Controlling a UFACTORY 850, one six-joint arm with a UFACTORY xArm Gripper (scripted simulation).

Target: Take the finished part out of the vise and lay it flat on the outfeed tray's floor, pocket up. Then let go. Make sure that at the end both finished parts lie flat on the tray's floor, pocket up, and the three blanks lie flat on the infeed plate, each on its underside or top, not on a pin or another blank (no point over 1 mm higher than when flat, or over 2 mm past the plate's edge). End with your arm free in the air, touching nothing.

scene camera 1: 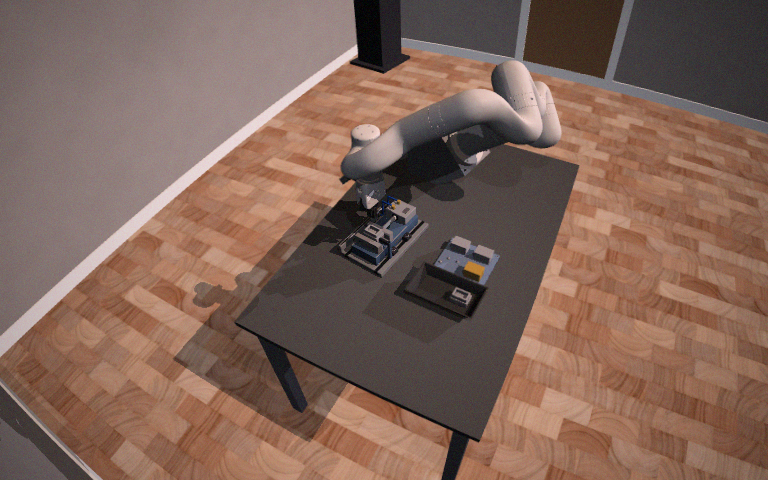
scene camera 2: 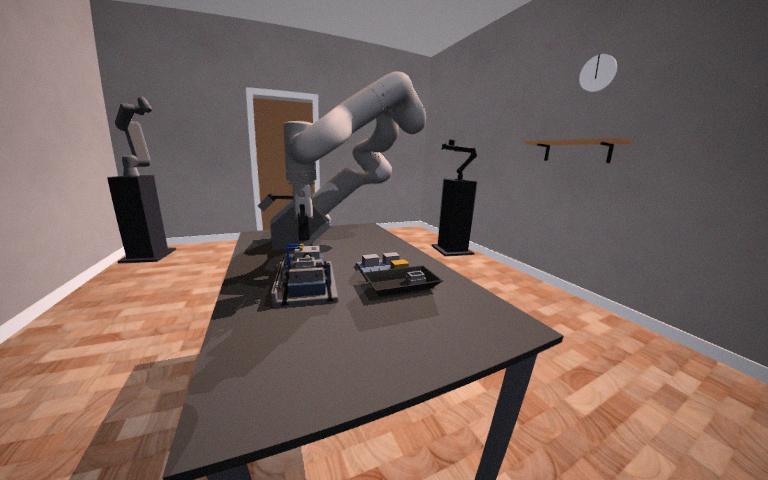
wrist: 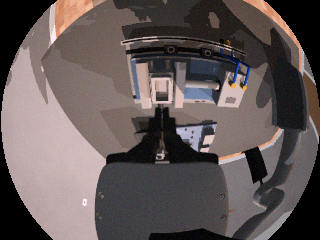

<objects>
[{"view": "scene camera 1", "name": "my gripper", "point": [372,215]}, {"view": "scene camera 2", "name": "my gripper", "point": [304,239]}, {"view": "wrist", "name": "my gripper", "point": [162,115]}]
</objects>
